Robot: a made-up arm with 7 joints.
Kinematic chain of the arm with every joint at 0, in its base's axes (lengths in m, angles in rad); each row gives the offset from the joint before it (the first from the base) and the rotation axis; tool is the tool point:
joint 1: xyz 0 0.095 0 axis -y
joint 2: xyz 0 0.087 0 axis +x
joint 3: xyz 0 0 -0.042 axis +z
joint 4: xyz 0 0 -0.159 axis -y
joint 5: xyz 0 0 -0.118 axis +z
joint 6: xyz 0 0 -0.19 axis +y
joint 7: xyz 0 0 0 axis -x
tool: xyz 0 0 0
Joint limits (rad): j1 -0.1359..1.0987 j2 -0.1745..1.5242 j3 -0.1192..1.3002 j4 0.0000..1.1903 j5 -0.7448..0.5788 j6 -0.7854..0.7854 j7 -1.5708..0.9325
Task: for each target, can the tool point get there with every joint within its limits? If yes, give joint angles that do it. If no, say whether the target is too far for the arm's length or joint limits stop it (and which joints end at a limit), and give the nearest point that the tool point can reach.
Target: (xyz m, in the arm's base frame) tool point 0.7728 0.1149 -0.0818
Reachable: no: too far | nearest point 0.4852 0.1384 -0.0863 | short by 0.289 m
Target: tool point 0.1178 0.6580 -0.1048
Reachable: yes | joints 0.3867 1.1186 0.8590 0.3533 0.0775 0.3199 0.3011
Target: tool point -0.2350 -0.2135 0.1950
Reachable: no: joint limits stop it (at a limit: joint 1, joint 2, joint 3, joint 4) | nearest point 0.4005 0.0938 0.1143 | short by 0.710 m
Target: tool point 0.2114 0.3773 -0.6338
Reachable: no: too far | nearest point 0.1546 0.3248 -0.4635 | short by 0.187 m
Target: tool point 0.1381 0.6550 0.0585
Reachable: yes | joints 1.0046 1.2704 0.4429 0.4598 0.1176 -0.1931 0.5808
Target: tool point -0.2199 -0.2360 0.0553
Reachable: no: joint limits stop it (at a limit: joint 1, joint 2, joint 4) | nearest point -0.0679 0.0936 -0.4966 | short by 0.661 m
